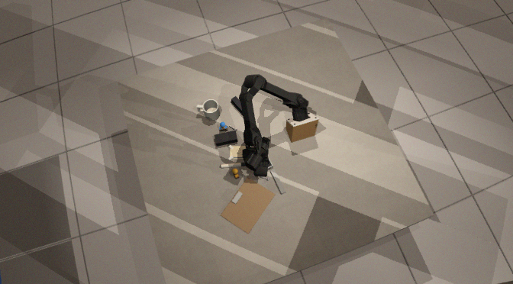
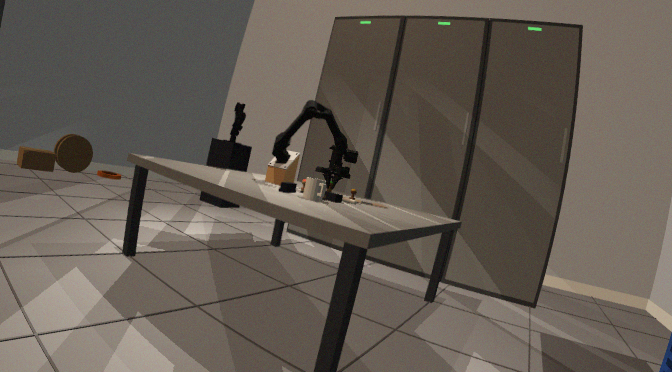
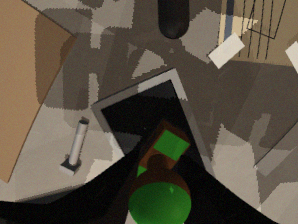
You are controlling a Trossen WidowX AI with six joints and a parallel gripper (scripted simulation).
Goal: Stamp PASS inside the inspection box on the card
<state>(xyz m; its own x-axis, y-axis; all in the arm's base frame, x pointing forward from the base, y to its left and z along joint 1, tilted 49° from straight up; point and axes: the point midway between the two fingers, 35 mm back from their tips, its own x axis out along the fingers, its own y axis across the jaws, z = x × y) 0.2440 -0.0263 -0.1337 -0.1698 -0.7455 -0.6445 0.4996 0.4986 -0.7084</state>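
The ink pad lies 3 cm below my gripper tip. Round my gripper tip: beige card (6 cm ahead, 11 cm to the right, 4 cm below); then white marker (10 cm ahead, 5 cm to the right, 3 cm below); then green-knobbed stamp (right at my gripper tip).
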